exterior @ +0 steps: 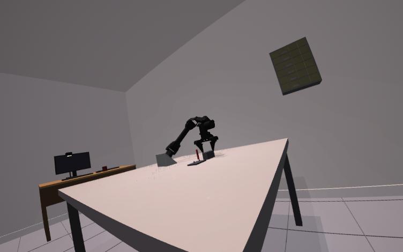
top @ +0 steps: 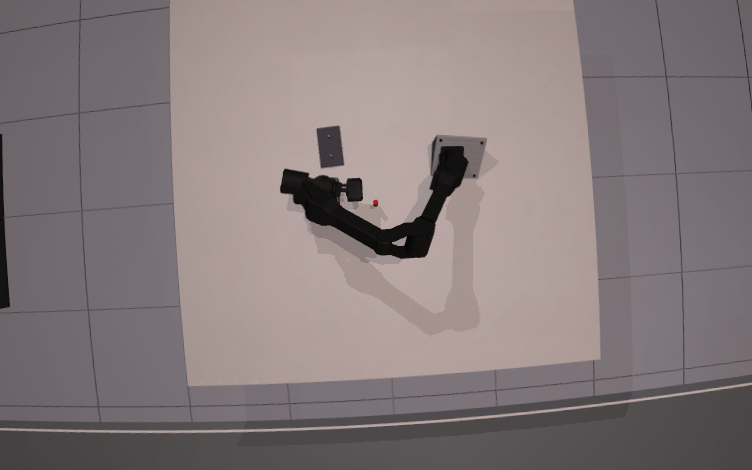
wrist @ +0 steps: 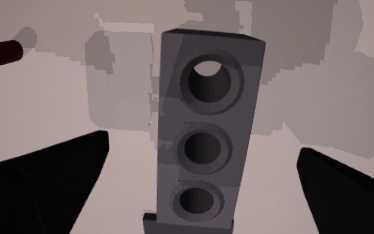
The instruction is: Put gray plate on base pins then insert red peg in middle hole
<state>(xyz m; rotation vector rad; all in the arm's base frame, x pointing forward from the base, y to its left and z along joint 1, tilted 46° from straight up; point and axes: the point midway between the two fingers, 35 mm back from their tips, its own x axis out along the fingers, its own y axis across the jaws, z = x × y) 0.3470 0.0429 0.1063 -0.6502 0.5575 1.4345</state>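
My gripper tip is 1 cm above the gray plate. The rest, counted from my gripper tip: red peg (13 cm behind, 3 cm to the left, 1 cm below); then dark flat base (15 cm to the right, 4 cm below, 1 cm ahead).
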